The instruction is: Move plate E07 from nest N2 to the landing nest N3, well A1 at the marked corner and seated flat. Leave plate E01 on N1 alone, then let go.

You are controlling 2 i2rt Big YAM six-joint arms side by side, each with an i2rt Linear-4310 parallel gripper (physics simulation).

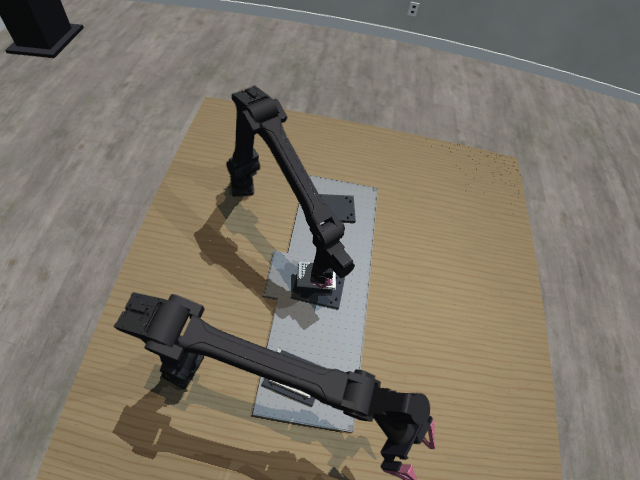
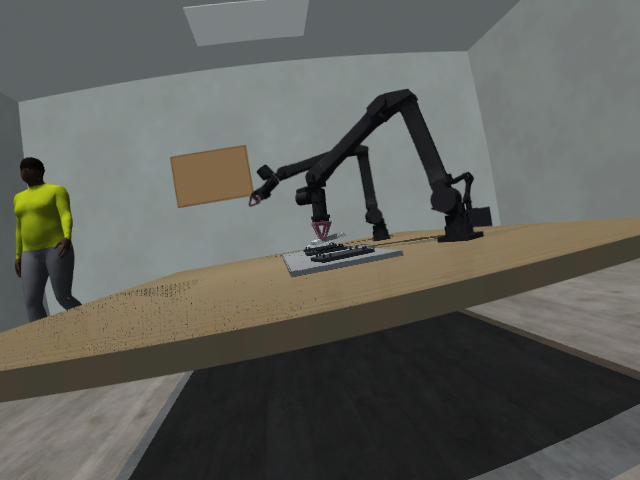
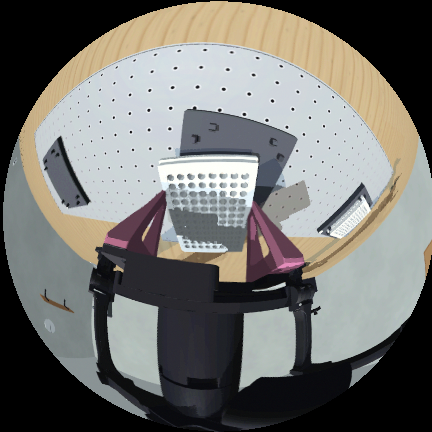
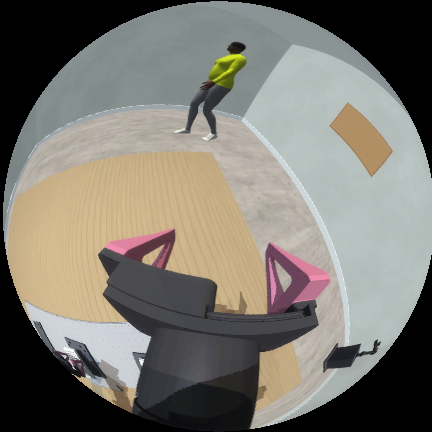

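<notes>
My left gripper (image 1: 324, 282) (image 2: 323, 238) (image 3: 208, 198) is shut on a white well plate (image 1: 303, 269) (image 3: 215, 170), taken as E07, gripped by its sides. The plate is over the rear part of the dark middle nest (image 1: 330, 298) (image 3: 240, 130); whether it touches the nest is hidden. Nest labels and the plate's marked corner cannot be read. Another white plate (image 1: 290, 388) (image 3: 352, 218), taken as E01, sits in the nest at the lower end of the base. The nest at the upper end (image 1: 345, 206) (image 3: 67, 172) is empty. My right gripper (image 1: 422, 461) (image 2: 253, 200) (image 4: 220, 241) is open and empty, away from the nests.
The nests stand on a light grey perforated base (image 1: 346, 335) (image 3: 150, 90) on the wooden table (image 1: 454, 310) (image 4: 125, 200). The right arm (image 1: 258, 356) passes above the lower nest and partly hides it. A person in yellow (image 2: 41, 211) (image 4: 227, 72) stands beyond the table.
</notes>
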